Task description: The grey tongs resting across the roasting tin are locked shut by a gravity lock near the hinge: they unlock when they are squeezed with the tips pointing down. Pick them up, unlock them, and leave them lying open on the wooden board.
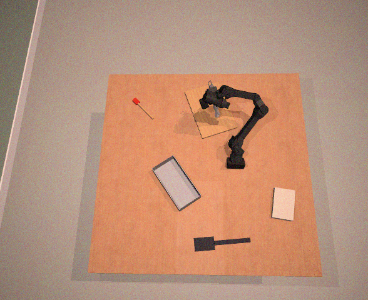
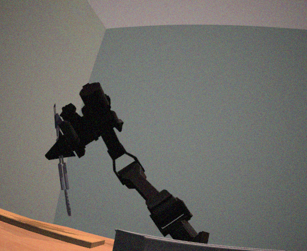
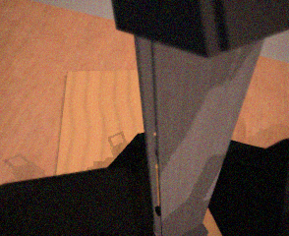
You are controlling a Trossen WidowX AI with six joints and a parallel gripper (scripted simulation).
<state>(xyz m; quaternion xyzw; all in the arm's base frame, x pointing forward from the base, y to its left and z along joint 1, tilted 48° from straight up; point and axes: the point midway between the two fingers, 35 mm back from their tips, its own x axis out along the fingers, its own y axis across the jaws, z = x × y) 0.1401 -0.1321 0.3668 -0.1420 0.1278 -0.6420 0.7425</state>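
Now: gripper tip 180 mm above the wooden board. Round my gripper tip: pale block (390 mm behind, 650 mm to the left, 180 mm below); grey roasting tin (240 mm ahead, 490 mm to the left, 160 mm below); red-headed spatula (460 mm ahead, 50 mm to the right, 180 mm below).
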